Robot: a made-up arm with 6 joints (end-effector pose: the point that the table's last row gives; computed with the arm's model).
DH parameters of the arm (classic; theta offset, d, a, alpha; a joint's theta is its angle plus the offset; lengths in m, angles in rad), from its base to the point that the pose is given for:
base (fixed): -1.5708 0.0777 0 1.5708
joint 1: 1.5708 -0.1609 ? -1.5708
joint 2: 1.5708 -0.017 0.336 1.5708
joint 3: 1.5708 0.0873 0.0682 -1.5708
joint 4: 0 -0.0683 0.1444 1.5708
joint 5: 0 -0.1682 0.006 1.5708
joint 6: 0 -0.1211 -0.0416 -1.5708
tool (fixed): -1.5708 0.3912 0 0
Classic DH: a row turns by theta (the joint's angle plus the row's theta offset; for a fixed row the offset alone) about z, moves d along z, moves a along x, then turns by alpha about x.
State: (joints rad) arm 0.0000 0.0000 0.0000 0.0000 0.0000 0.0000
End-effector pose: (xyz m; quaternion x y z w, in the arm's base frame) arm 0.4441 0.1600 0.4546 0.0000 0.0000 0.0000 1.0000
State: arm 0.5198 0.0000 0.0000 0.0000 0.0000 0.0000
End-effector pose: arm 0.4441 0.3261 0.3253 -0.2570 0.0000 0.0000 0.9664
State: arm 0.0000 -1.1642 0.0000 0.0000 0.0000 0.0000
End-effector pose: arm -0.0121 0.1600 0.5271 0.0000 -0.5498 0.0000 0.8353
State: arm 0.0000 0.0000 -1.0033 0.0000 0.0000 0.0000
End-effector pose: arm 0.6178 0.1227 0.4546 0.0000 0.0000 -0.4809 0.8768
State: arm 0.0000 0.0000 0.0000 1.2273 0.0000 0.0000
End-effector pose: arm 0.4441 0.2978 0.2043 -0.5759 0.0000 0.0000 0.8176
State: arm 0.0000 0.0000 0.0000 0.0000 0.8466 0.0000
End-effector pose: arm 0.5116 0.0813 0.4546 0.0000 0.0000 0.4108 0.9117
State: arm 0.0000 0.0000 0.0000 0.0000 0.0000 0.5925
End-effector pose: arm 0.4441 -0.0514 0.3647 0.2919 0.0000 0.0000 0.9564
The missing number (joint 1, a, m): 0.0666
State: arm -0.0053 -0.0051 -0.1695 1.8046 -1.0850 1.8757
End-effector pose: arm 0.1537 -0.2312 0.2222 -0.0097 -0.5008 0.0631 0.8632
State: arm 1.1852 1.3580 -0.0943 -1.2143 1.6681 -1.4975
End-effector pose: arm 0.2083 0.0952 -0.0636 -0.5613 -0.0136 0.2253 0.7963
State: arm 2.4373 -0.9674 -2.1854 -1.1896 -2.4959 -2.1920
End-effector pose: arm 0.4915 0.6490 0.1526 -0.1732 0.3093 -0.3092 0.8825
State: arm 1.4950 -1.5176 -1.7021 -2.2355 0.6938 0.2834
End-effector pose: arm 0.2426 0.3245 0.1781 -0.4847 0.4931 -0.7220 0.0268
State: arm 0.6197 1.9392 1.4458 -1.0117 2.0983 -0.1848
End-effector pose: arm 0.2051 -0.2027 -0.3196 0.8779 -0.2037 0.1539 0.4052
